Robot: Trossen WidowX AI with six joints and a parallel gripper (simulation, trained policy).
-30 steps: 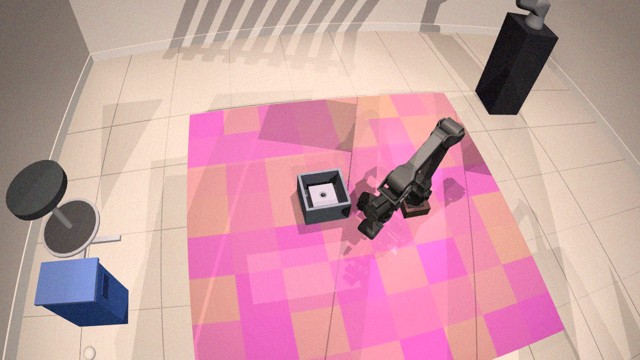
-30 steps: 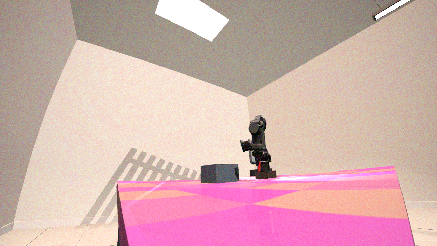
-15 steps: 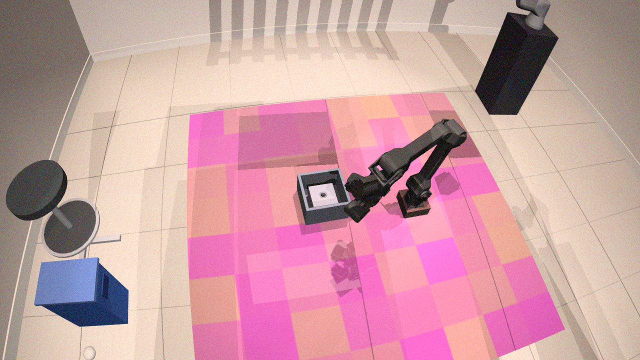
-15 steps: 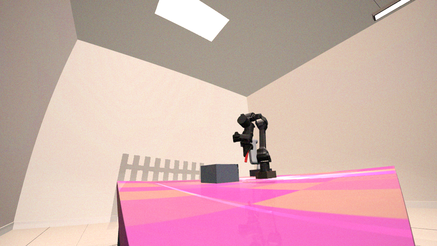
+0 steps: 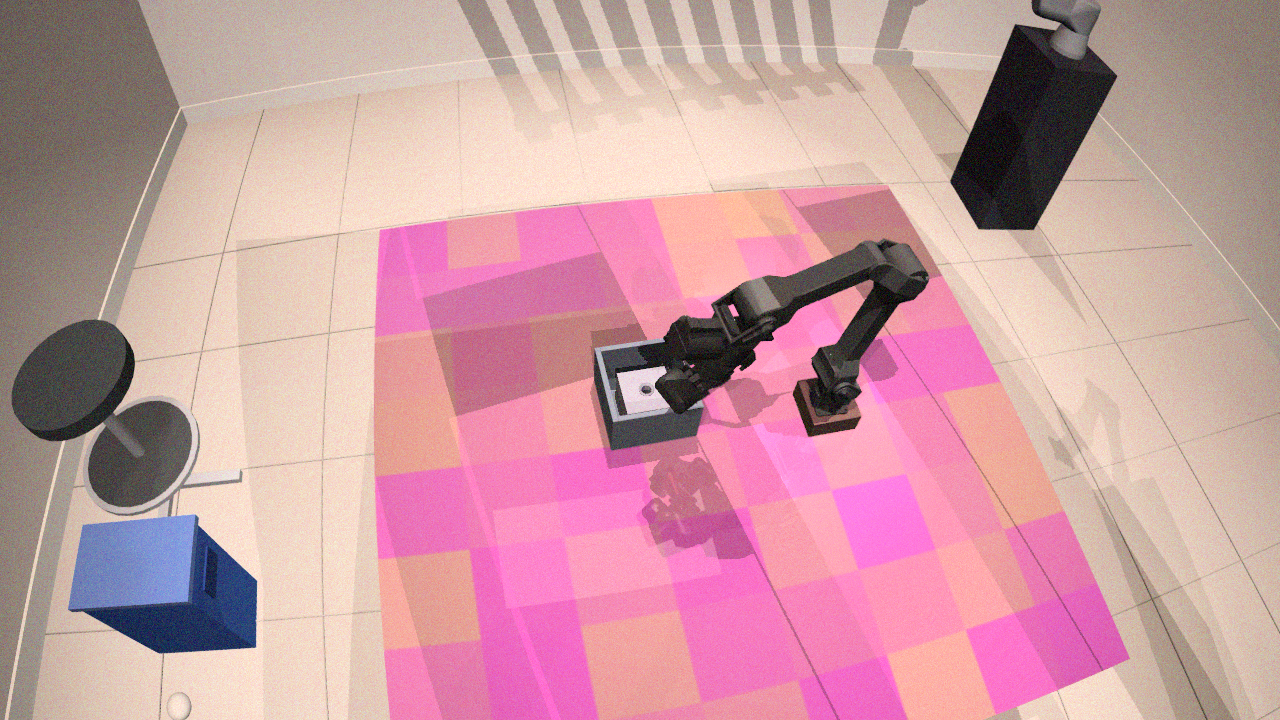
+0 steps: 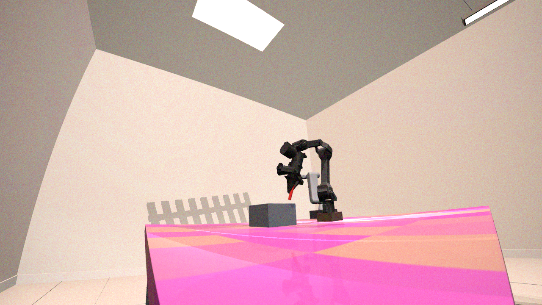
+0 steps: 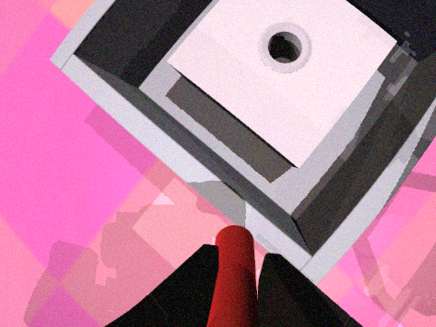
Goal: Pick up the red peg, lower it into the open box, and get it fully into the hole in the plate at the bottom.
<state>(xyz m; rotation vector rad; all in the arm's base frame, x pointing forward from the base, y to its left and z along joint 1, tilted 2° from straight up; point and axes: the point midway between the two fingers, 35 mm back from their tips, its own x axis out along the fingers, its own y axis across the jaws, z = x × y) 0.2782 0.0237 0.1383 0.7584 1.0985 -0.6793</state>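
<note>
My gripper tip is 50 mm short of the grey box, 70 mm to the left of it and 120 mm above it. From my gripper tip the other things lie so: red peg: 10 mm behind, 10 mm to the left, 10 mm above.
</note>
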